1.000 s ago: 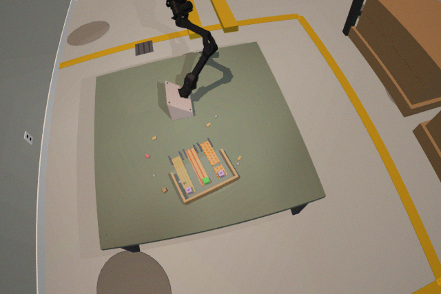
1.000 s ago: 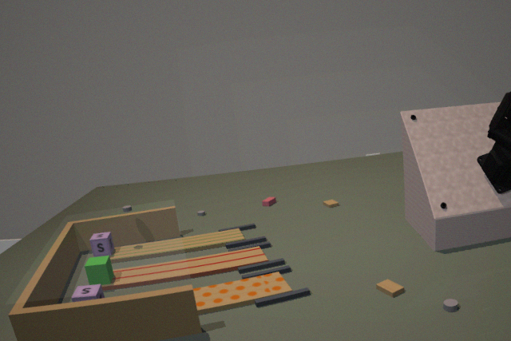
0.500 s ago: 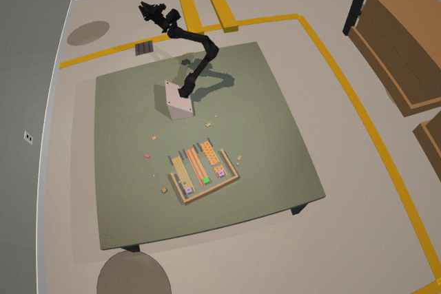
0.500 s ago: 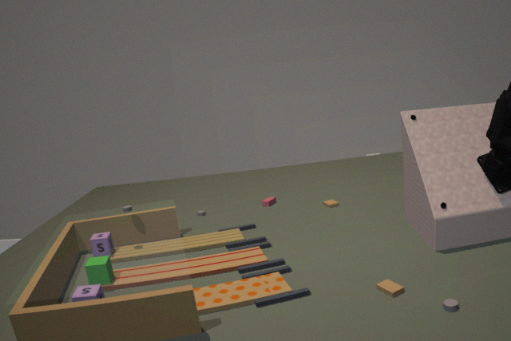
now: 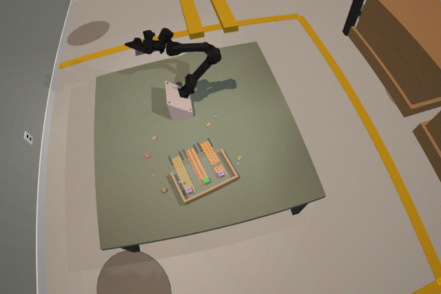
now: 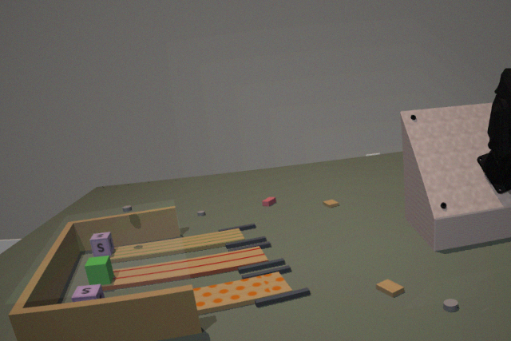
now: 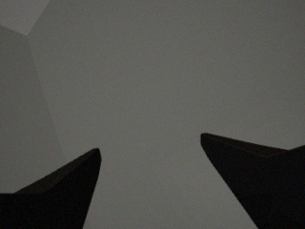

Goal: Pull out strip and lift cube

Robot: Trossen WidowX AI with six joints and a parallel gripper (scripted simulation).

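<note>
Right now the pink block is 30 cm ahead of my gripper tip, 10 cm to the right of it and 59 cm below it.
</note>
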